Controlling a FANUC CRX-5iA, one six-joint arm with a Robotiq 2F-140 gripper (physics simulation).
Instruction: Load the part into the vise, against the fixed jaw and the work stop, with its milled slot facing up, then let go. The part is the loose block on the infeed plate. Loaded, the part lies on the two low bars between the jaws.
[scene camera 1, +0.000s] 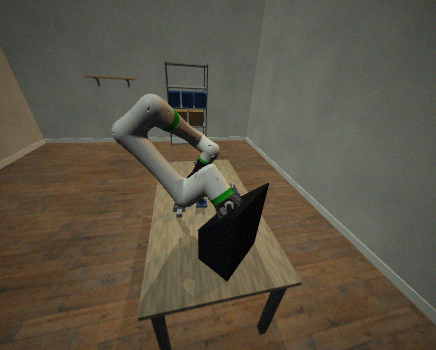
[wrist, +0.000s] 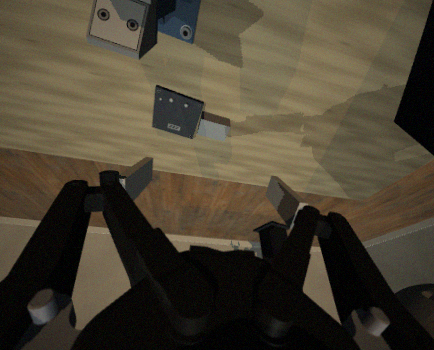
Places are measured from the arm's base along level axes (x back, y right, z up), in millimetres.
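Pixels of known places: gripper, fingertip midpoint: (wrist: 212, 177); arm's base, origin of the base link: (scene camera 1: 230, 208).
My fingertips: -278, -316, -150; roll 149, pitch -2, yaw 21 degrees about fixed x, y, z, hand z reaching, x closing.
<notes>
For each thing: its top centre in the pictures, then the offset to it from my fingertips, as dx, dy, dz. "*": a spot on its surface instead. Level surfaces: height alone.
- pale block, middle of its top: (wrist: 213, 130) (scene camera 1: 179, 211) +19, -41, -158
- dark infeed plate, middle of its top: (wrist: 176, 116) -56, -64, -180
- blue base, surface spot: (wrist: 192, 17) * -89, +90, -178
- block-like end with two screws, surface spot: (wrist: 117, 25) * -126, +78, -37
- wooden table, its level: dz -188
The part, a pale block (wrist: 214, 131) (scene camera 1: 179, 213), shows at one edge of the dark infeed plate (wrist: 175, 114). Its milled slot cannot be made out. The vise shows in part at the top of the wrist view, with a blue base (wrist: 192, 17) and a block-like end with two screws (wrist: 117, 25); its blue body (scene camera 1: 201, 203) is small in the scene view. The bars and work stop cannot be made out. My gripper (wrist: 212, 177) is open and empty, apart from the part, which shows beyond the fingertips. In the scene view the arm partly hides it.
The arm's black pedestal (scene camera 1: 227, 245) (wrist: 420, 95) stands on the wooden table (scene camera 1: 170, 280) (wrist: 75, 115). The arm (scene camera 1: 155, 160) reaches over the table toward its far end. A shelf rack (scene camera 1: 187, 64) stands by the back wall. The table's long edge crosses the wrist view below the infeed plate.
</notes>
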